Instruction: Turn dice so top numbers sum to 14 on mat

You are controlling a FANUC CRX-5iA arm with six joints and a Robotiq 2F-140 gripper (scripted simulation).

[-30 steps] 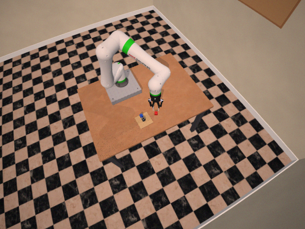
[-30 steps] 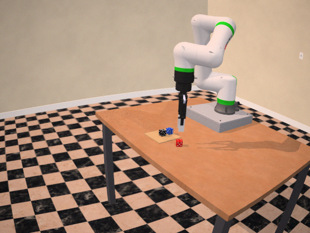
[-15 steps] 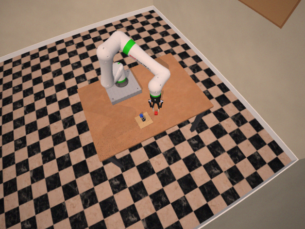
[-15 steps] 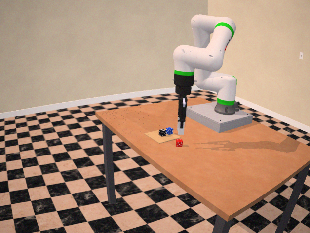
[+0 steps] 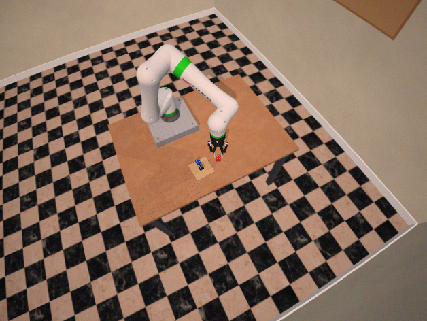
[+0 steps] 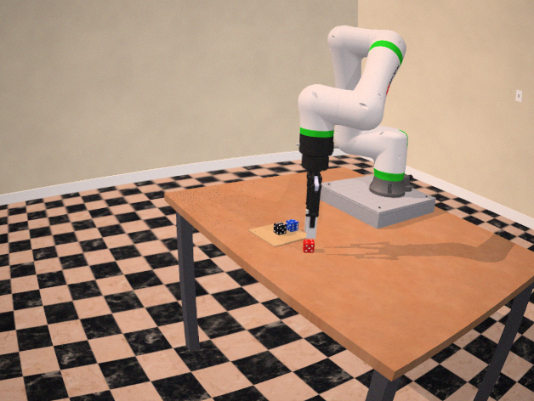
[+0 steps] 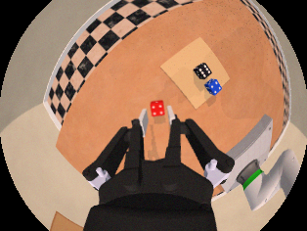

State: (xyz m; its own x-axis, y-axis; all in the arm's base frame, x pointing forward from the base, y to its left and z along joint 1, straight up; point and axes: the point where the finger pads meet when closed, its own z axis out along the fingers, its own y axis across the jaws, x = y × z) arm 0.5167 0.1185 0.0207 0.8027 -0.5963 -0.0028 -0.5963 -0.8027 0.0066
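Right now my hand is 70 mm above the red die. The rest, counted from my hand: blue die: 50 mm behind, 140 mm to the right, 60 mm below; then tan mat: 10 mm behind, 140 mm to the right, 80 mm below; then black die: 10 mm behind, 140 mm to the right, 60 mm below.
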